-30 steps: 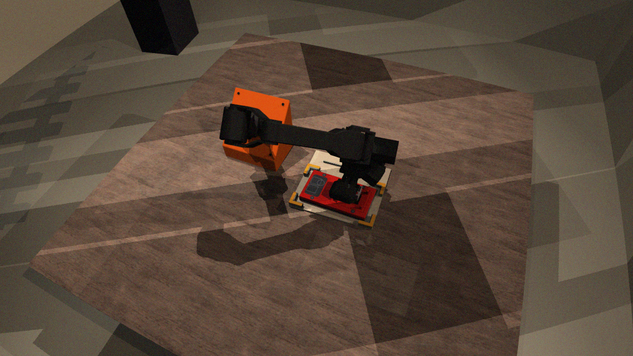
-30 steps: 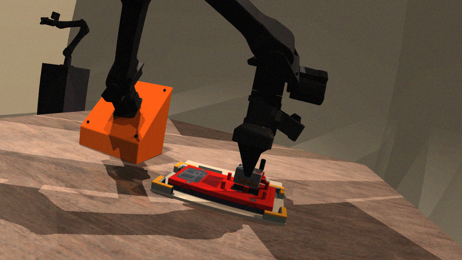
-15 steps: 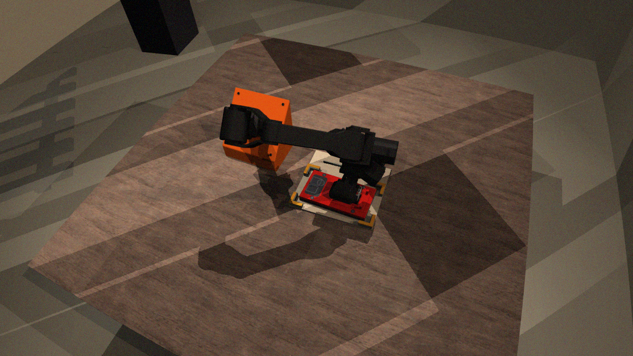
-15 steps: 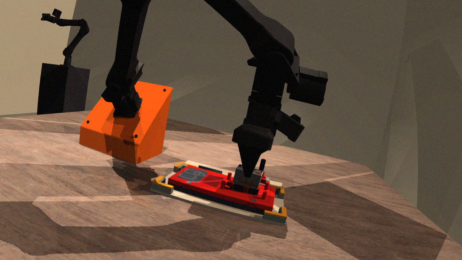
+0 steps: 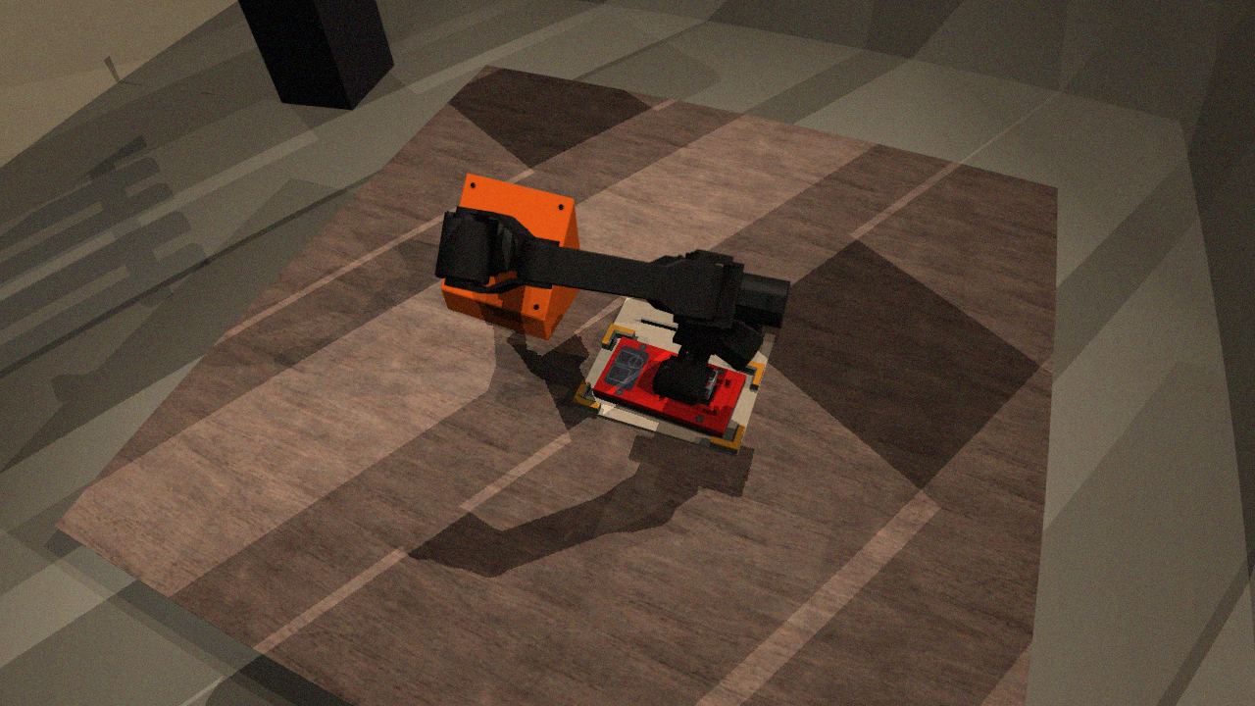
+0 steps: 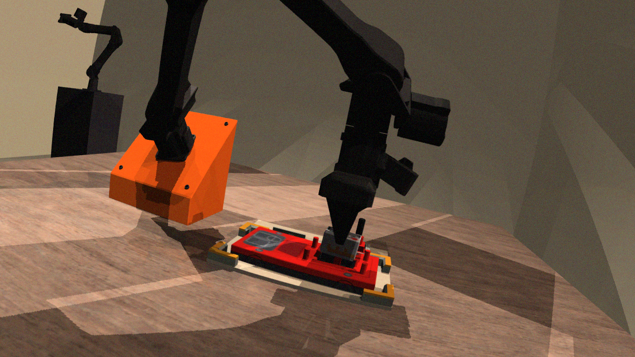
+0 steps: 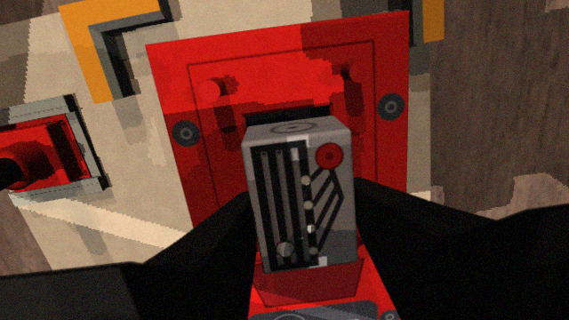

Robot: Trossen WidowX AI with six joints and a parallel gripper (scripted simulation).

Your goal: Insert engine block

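Now: gripper tip 1 cm above the engine block. Also, from my gripper tip: black peg: 12 cm to the left, 3 cm ahead, 2 cm below.
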